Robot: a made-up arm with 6 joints.
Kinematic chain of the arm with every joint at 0, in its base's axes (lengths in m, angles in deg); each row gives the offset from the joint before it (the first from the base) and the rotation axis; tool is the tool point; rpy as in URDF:
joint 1: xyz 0 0 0.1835 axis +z
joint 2: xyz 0 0 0 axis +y
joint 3: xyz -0.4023 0 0.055 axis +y
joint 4: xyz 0.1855 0 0.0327 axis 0.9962 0 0.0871
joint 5: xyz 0 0 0 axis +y
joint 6: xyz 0.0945 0 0.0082 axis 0.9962 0 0.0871
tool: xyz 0 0 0 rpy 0 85 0
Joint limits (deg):
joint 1: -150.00..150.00
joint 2: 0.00..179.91
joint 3: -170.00..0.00
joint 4: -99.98..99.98
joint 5: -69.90..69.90
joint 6: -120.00..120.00
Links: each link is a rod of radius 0.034 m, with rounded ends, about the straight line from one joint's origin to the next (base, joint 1, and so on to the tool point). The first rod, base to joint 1, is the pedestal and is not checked.
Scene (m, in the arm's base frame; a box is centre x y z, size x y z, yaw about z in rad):
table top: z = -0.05
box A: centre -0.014 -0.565 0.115 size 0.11 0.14 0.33 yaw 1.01
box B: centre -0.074 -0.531 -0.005 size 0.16 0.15 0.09 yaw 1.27
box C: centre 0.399 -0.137 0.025 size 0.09 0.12 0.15 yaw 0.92
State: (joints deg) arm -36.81 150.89 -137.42 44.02 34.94 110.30
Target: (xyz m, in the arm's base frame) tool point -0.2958 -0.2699 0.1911
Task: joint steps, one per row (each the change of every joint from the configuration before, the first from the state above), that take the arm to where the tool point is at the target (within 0.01 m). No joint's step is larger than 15 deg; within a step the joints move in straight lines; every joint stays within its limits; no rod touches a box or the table.
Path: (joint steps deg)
1: -12.08 -6.08 8.38 -4.16 -4.15 -1.59
2: -12.08 -6.08 8.39 -4.16 -4.14 -1.58
3: -12.09 -6.07 8.38 -4.16 -4.15 -1.59
4: -12.08 -6.08 8.39 -4.16 -4.14 -1.59
5: -12.08 -6.08 8.38 -4.16 -4.15 -1.59
6: -14.61 4.96 7.94 -1.86 13.98 2.65
7: -14.60 4.95 7.94 -1.85 13.97 2.64
8: -14.61 4.95 7.95 -1.86 13.98 2.65

